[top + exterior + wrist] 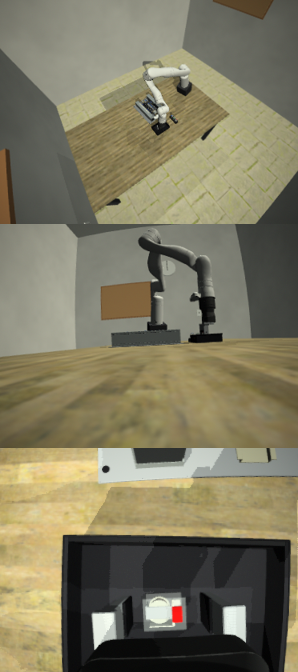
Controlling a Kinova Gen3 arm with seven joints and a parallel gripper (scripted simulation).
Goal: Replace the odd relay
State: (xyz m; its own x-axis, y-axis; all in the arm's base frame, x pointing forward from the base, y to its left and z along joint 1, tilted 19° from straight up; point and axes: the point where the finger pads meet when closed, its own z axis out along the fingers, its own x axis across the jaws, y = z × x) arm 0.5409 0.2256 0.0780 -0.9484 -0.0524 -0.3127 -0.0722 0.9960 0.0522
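Right now the black tray is 2 cm below my hand and 1 cm behind it. Also, from my hand: spare relay 19 cm behind, 1 cm to the left, 1 cm below.
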